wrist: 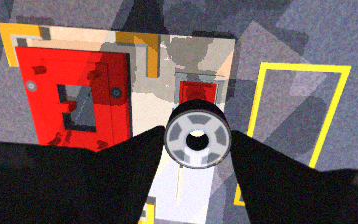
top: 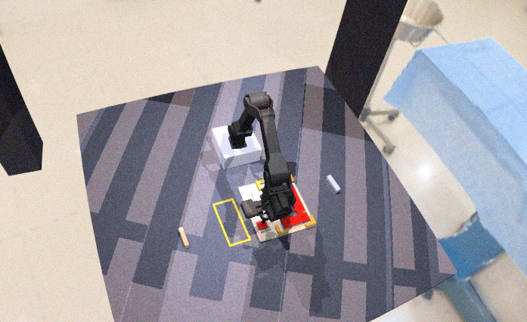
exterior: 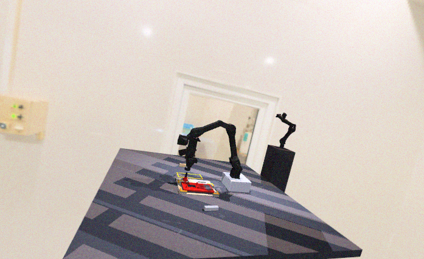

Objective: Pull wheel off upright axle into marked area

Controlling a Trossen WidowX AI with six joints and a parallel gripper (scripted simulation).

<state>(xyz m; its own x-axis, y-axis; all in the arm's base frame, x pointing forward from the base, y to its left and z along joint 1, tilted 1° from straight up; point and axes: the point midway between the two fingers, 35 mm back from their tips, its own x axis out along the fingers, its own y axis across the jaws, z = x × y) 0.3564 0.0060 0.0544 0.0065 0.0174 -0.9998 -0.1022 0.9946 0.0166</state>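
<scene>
Right now the upright axle is 6 cm below my gripper tip. Also, from my gripper tip: small wooden block (1 cm behind, 30 cm to the right, 8 cm below); then wheel (right at my gripper tip); then small white block (11 cm behind, 35 cm to the left, 8 cm below).
</scene>
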